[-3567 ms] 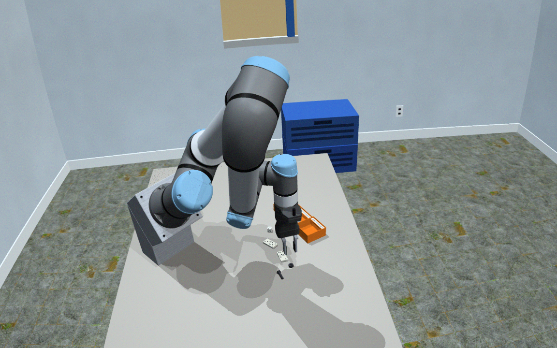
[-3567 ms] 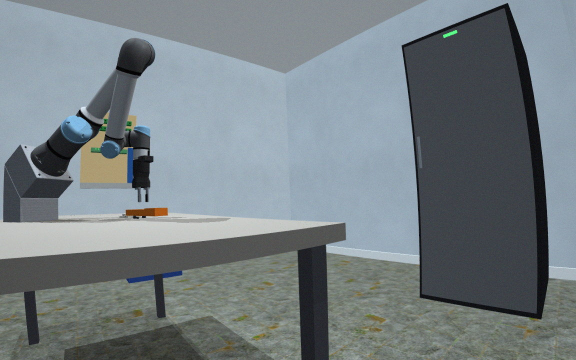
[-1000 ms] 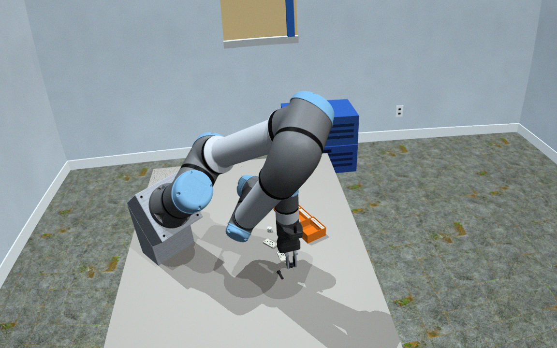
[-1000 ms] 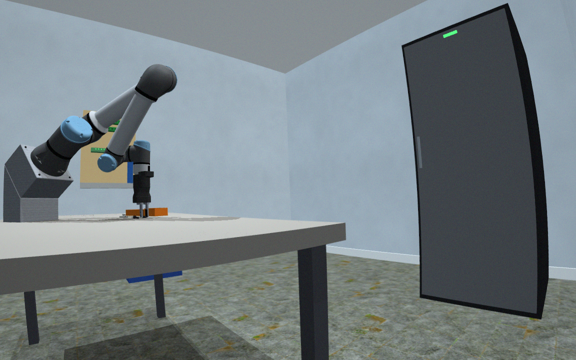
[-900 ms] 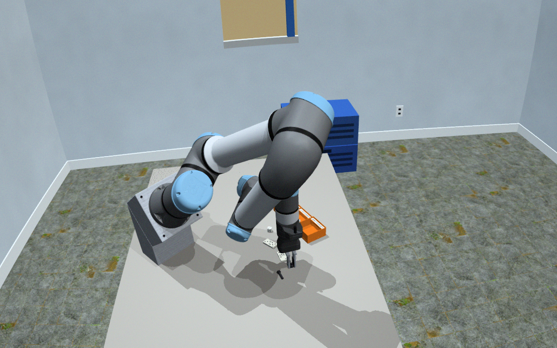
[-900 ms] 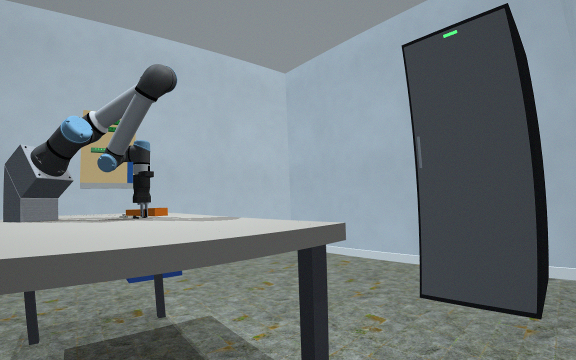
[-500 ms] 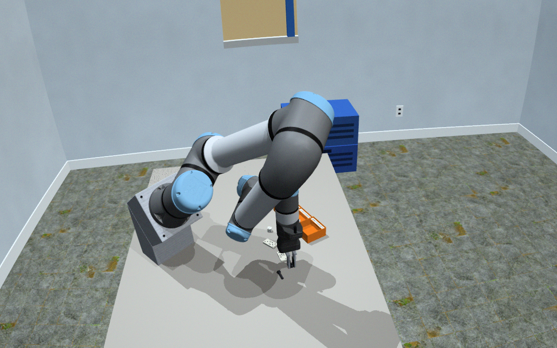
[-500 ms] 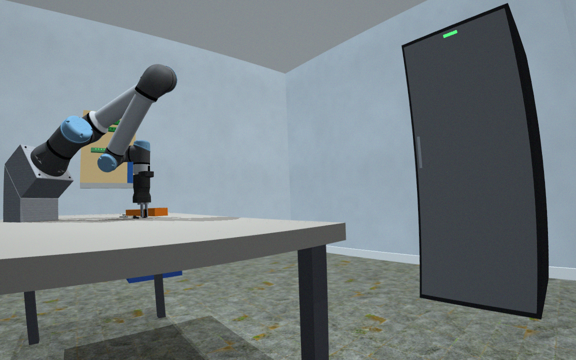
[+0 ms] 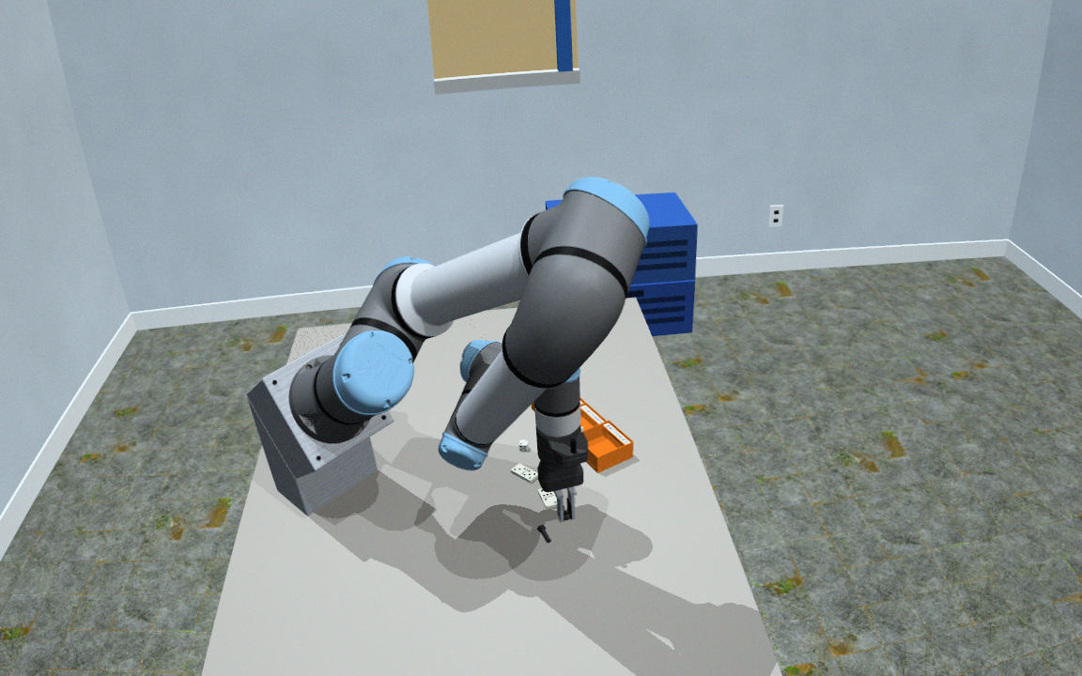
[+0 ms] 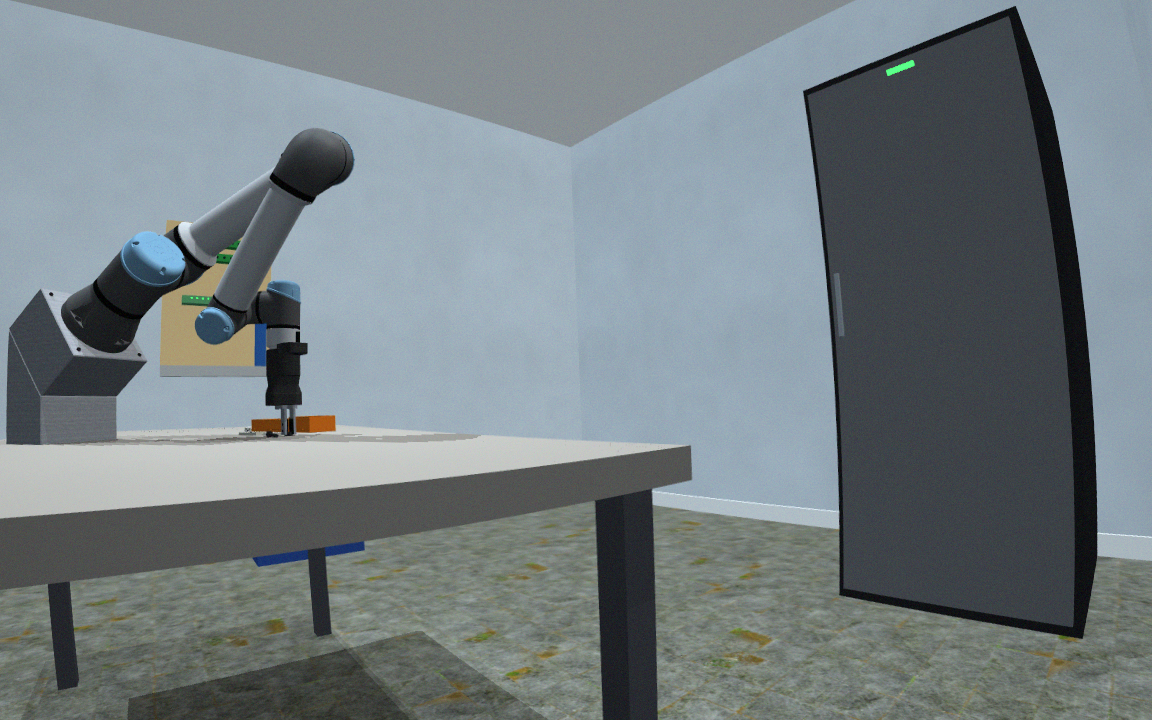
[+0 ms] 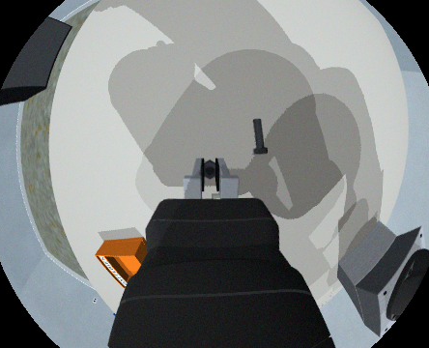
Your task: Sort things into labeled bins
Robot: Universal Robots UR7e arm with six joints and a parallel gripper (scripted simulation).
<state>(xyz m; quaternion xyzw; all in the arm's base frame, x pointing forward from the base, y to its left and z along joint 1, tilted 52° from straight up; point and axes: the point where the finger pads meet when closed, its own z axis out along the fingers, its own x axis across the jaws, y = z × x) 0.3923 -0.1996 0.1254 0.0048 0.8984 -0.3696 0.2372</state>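
The black bolt lies 6 cm behind my hand, 2 cm to the right of it and 1 cm below it. The rest, counted from my hand: white die: 2 cm ahead, 22 cm to the left, 1 cm below; black nut: 2 cm below; grey piece: 14 cm ahead, 21 cm to the left.
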